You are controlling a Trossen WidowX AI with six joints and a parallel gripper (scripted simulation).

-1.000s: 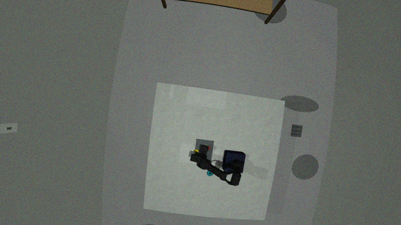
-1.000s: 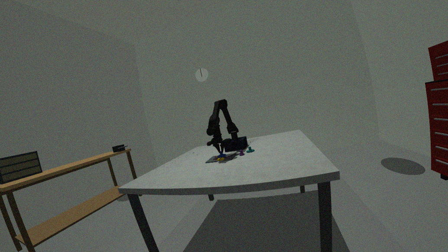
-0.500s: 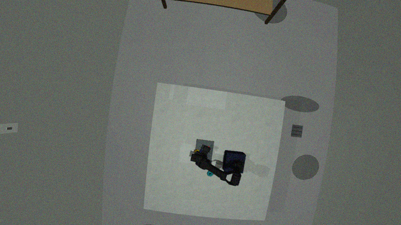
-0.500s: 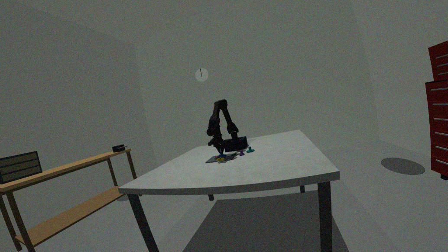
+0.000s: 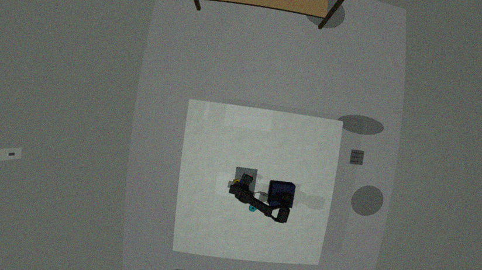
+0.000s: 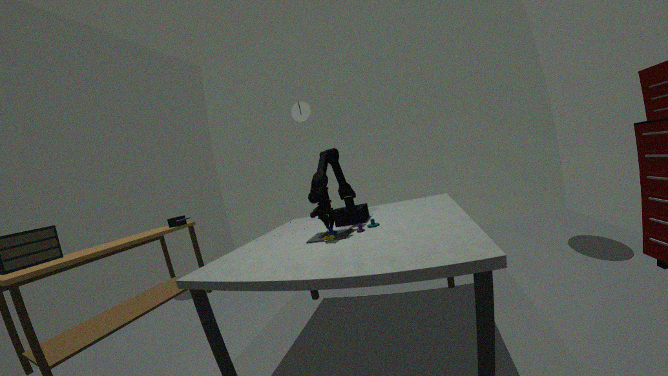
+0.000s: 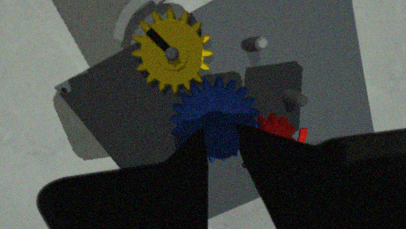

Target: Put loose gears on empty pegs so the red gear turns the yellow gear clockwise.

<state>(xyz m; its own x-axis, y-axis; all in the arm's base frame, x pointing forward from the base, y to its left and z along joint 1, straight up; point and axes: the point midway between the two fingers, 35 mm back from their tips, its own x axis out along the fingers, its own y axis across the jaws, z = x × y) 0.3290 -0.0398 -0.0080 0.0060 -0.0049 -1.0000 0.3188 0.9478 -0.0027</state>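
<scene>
Now: gripper tip 10 mm above the blue gear. From my gripper tip the other things lie so: purple gear: 150 mm to the left, 30 mm below, 30 mm behind; yellow gear: 50 mm ahead, 30 mm below, 10 mm to the left; red gear: 40 mm behind, 30 mm to the right, 30 mm below.
</scene>
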